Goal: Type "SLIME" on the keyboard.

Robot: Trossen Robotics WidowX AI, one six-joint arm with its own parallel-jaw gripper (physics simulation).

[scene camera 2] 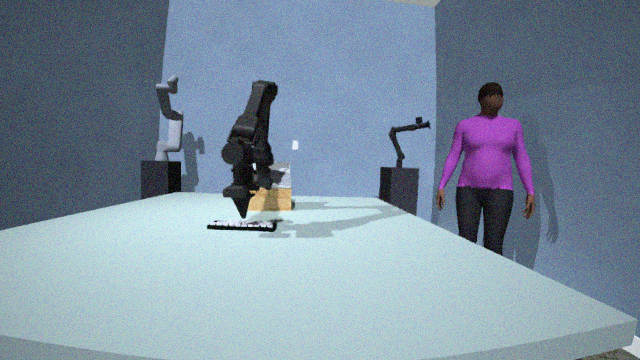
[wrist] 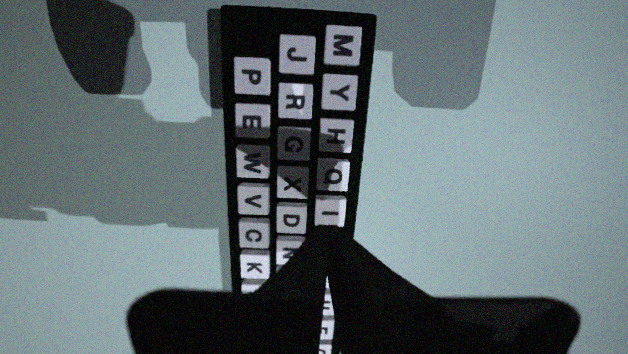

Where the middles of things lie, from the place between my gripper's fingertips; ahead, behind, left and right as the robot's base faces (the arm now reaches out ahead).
Labels:
My gripper is now 2 cm above the I key (wrist: 329, 209). The rest, counted from my hand: black keyboard (wrist: 257, 36) 2 cm behind, 1 cm to the right, 2 cm below; then R key (wrist: 295, 100) 1 cm behind, 6 cm to the left, 2 cm below; then K key (wrist: 254, 263) 4 cm behind, 3 cm to the right, 2 cm below.

